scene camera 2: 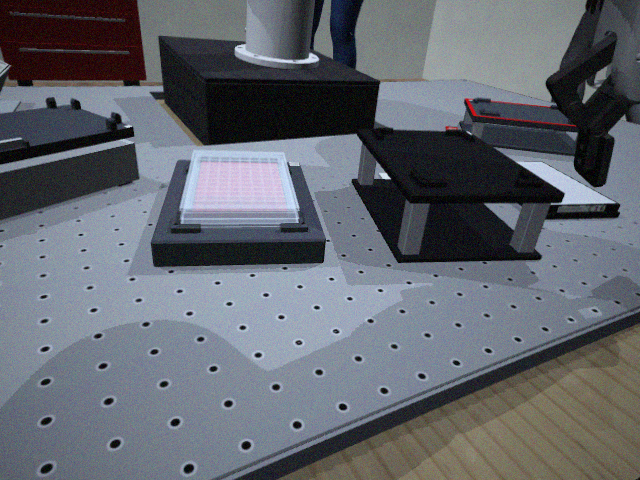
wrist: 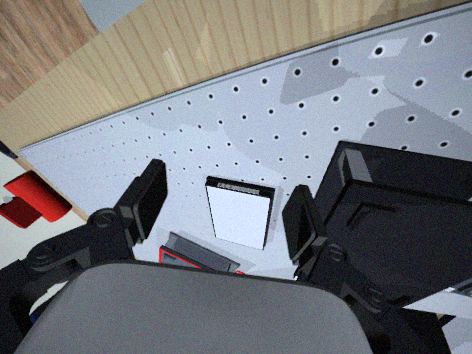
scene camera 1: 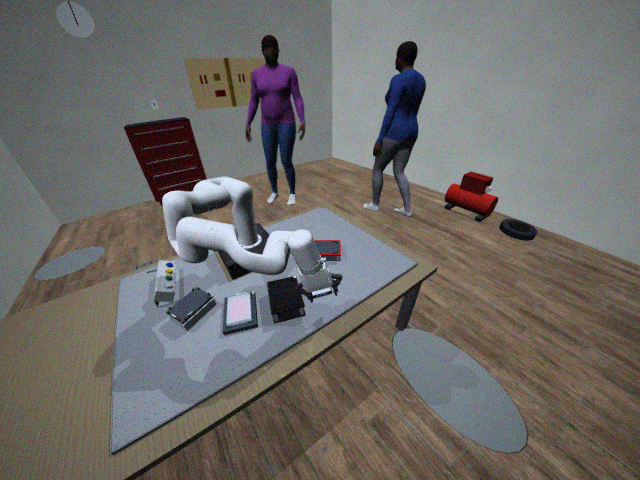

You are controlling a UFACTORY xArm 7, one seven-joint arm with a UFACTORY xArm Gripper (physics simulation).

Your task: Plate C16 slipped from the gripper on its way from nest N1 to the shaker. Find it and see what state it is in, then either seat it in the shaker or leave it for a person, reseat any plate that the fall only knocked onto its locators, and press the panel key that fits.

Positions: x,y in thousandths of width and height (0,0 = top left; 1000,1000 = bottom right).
My gripper (scene camera 1: 505,616) is open and holds nothing. Further things: a shaker (scene camera 2: 99,318) and a black nest (scene camera 2: 271,509).
My gripper is seen too in the wrist view (wrist: 486,532). The shaker also shows in scene camera 1 (scene camera 1: 298,645).
